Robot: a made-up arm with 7 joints. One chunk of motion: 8 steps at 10 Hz.
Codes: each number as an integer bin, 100 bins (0 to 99) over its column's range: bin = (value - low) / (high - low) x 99, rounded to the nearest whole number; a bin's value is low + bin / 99 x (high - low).
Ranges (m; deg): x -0.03..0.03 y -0.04..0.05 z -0.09..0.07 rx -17..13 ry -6..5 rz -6..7
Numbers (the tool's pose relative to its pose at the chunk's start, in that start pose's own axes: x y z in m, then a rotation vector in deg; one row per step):
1: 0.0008 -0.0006 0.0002 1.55 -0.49 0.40
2: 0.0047 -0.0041 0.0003 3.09 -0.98 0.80
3: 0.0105 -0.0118 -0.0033 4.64 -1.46 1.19
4: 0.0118 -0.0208 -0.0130 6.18 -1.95 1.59
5: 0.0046 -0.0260 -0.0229 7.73 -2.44 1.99
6: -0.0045 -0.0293 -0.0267 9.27 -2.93 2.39
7: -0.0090 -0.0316 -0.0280 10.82 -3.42 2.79
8: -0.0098 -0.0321 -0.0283 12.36 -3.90 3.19
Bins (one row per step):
1: 51 43 56 61 50 49
2: 57 39 56 66 45 52
3: 67 31 54 71 41 55
4: 69 21 48 76 36 58
5: 57 15 42 82 32 61
6: 42 12 39 87 28 64
7: 35 9 38 92 23 67
8: 33 9 38 97 19 70

